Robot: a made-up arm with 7 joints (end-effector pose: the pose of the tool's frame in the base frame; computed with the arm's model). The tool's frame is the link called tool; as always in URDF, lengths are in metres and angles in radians. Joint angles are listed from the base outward.
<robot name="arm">
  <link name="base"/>
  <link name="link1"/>
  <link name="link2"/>
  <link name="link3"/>
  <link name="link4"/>
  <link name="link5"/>
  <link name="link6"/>
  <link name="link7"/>
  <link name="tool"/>
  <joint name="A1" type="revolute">
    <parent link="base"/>
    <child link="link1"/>
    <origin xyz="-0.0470 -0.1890 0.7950" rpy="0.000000 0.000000 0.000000"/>
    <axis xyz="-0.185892 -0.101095 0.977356"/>
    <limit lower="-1.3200" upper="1.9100" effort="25" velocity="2.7"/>
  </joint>
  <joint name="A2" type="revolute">
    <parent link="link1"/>
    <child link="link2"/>
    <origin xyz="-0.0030 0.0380 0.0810" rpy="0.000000 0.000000 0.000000"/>
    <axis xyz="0 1 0"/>
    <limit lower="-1.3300" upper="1.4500" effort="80" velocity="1.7"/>
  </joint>
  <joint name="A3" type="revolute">
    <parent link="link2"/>
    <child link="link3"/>
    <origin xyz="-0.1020 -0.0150 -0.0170" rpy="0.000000 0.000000 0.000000"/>
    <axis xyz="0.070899 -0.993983 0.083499"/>
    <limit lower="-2.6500" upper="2.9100" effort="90" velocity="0.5"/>
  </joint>
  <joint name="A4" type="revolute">
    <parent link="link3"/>
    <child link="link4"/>
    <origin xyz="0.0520 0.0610 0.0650" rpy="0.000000 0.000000 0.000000"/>
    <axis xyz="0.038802 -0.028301 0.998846"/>
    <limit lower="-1.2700" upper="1.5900" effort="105" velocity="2.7"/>
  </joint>
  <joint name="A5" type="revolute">
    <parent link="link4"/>
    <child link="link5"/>
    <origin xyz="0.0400 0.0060 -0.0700" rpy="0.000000 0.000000 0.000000"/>
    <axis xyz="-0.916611 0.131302 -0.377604"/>
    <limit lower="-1.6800" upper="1.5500" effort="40" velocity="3.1"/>
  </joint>
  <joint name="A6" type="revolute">
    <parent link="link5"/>
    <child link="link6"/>
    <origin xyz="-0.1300 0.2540 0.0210" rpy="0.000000 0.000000 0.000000"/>
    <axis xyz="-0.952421 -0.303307 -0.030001"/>
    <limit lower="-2.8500" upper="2.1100" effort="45" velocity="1.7"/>
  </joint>
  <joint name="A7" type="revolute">
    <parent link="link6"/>
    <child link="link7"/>
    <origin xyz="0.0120 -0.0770 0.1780" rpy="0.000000 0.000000 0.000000"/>
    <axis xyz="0 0 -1"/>
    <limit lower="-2.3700" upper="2.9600" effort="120" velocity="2.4"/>
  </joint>
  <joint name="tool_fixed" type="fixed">
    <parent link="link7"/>
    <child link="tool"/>
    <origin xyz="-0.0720 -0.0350 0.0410" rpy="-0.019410 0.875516 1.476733"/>
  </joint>
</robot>
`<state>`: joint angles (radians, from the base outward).
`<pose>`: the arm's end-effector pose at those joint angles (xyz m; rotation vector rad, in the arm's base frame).
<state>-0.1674 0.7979 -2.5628 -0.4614 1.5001 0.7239 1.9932</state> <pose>-0.2891 0.1210 1.3606 1.6316 -0.6995 -1.9050</pose>
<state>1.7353 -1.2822 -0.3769 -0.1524 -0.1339 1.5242 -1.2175</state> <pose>-0.5408 -0.4925 0.7157 2.9298 0.5335 -0.5673</pose>
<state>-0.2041 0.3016 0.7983 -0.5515 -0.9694 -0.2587 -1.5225</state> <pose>-0.2539 -0.1735 0.9960 -1.7356 -1.2677 1.5204</pose>
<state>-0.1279 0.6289 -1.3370 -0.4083 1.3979 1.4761 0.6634</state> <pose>-0.5669 0.2056 0.9579 1.4016 -0.7289 -1.0044</pose>
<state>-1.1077 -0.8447 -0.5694 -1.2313 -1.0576 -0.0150 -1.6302</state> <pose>-0.0609 0.0064 0.9935 -1.3958 0.3792 0.4884</pose>
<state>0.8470 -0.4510 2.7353 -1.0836 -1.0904 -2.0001 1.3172</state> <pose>-0.2974 -0.1946 0.7847 0.9800 0.9695 -1.3816</pose>
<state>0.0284 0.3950 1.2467 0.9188 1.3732 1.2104 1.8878</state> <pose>0.0305 0.1585 0.5364 -1.1577 -1.3767 -1.4368</pose>
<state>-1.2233 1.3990 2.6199 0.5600 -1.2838 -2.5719 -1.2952</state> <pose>0.0575 0.0978 0.8227 -0.6044 2.2795 -1.4243</pose>
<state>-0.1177 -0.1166 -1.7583 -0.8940 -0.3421 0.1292 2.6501</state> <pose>0.1625 0.0164 0.6476 -0.6400 1.4224 -2.4382</pose>
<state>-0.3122 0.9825 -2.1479 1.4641 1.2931 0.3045 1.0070</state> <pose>0.2358 -0.0513 1.1415 0.6633 1.9222 2.2865</pose>
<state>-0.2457 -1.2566 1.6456 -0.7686 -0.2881 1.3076 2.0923</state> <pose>-0.2046 0.3495 0.6129 1.6109 -2.0145 -0.8274</pose>
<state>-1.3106 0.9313 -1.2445 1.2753 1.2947 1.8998 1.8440</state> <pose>-0.0287 0.0982 1.3879 -0.7052 0.6852 0.0256</pose>
